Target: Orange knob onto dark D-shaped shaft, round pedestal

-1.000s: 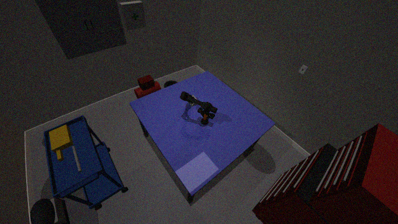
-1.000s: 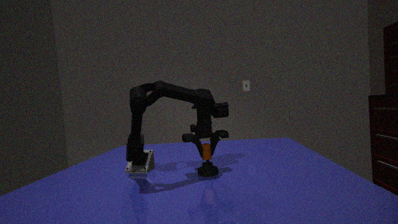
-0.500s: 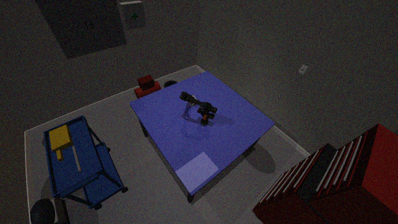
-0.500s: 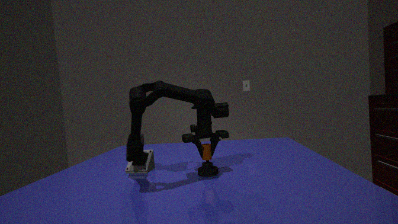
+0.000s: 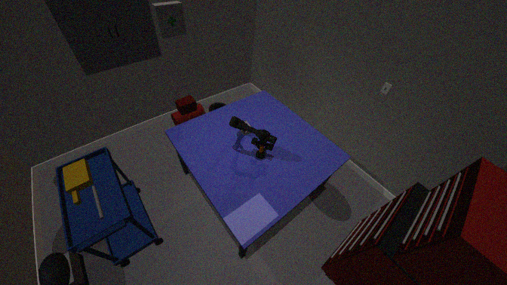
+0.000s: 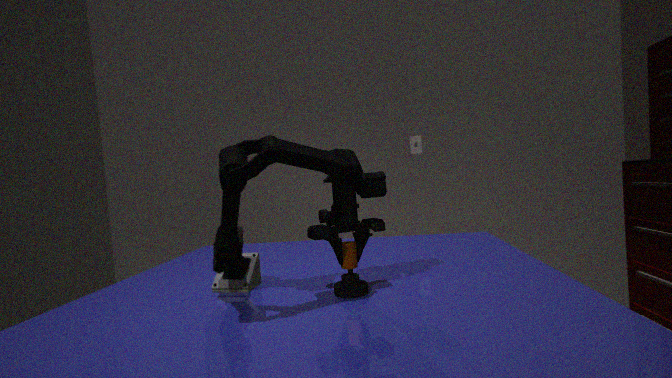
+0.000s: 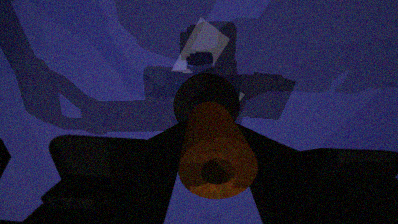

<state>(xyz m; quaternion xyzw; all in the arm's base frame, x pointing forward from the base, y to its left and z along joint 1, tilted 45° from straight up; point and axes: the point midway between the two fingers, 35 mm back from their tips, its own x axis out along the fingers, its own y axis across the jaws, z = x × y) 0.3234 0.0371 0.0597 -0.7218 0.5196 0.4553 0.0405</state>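
Right now my gripper tip is 2 cm below the orange knob. From my gripper tip the other things lie so: dark round pedestal: 4 cm below.
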